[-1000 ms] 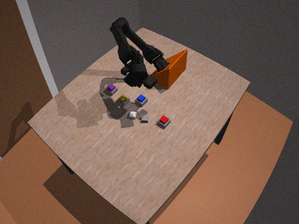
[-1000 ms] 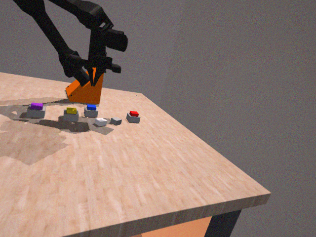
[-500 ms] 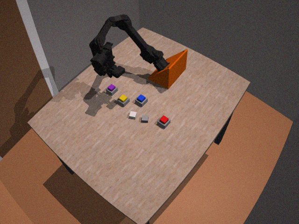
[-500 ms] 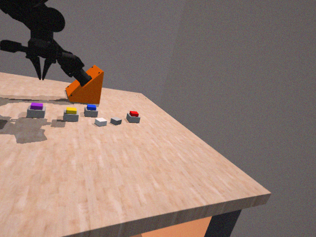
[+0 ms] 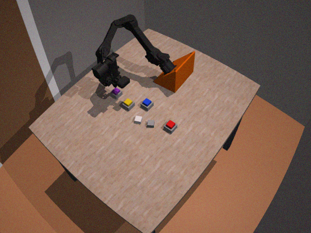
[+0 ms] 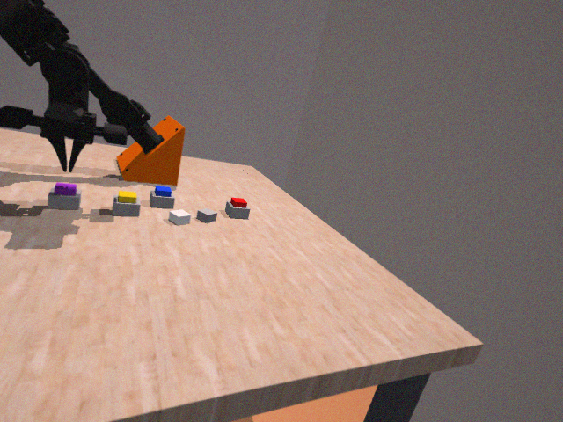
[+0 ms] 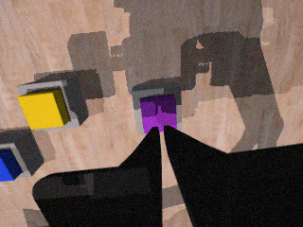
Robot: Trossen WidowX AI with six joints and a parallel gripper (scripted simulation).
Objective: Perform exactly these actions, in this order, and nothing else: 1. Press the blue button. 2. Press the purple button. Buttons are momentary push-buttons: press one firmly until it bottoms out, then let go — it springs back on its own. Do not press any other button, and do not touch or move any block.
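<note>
The purple button is 40 mm below my gripper tip. The rest, counted from my gripper tip: yellow button: 20 mm ahead, 100 mm to the left, 40 mm below; blue button: 40 mm behind, 180 mm to the left, 40 mm below; white block: 60 mm ahead, 200 mm to the left, 60 mm below.
</note>
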